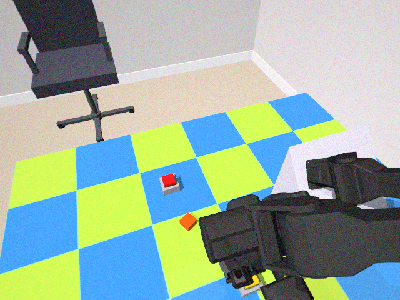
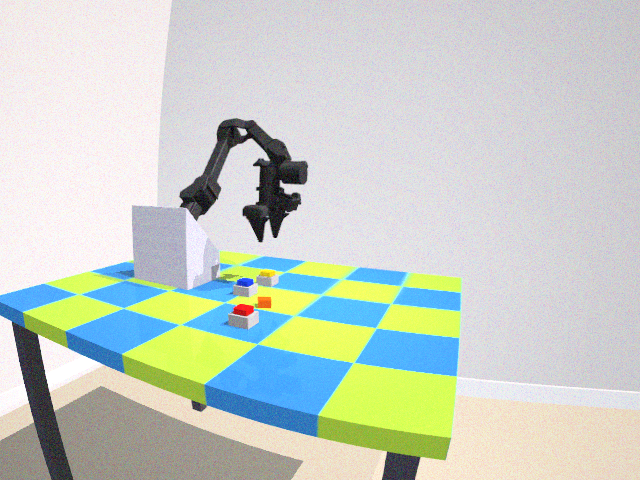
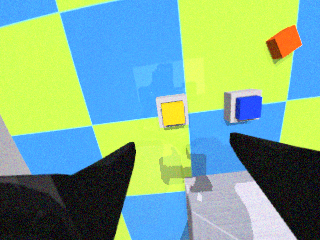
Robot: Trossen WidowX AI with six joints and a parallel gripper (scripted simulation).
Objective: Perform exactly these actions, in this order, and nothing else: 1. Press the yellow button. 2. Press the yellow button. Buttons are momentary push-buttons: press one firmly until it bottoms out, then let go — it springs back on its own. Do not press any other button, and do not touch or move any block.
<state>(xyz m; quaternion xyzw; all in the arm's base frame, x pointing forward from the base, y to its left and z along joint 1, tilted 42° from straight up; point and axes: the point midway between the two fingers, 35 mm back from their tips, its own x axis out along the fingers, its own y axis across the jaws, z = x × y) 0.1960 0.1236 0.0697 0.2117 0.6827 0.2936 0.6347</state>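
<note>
My gripper tip is 90 mm above the yellow button. Also, from my gripper tip: red button (130 mm ahead, 290 mm to the right, 90 mm below); blue button (10 mm ahead, 120 mm to the right, 90 mm below); orange block (100 mm ahead, 170 mm to the right, 120 mm below).
</note>
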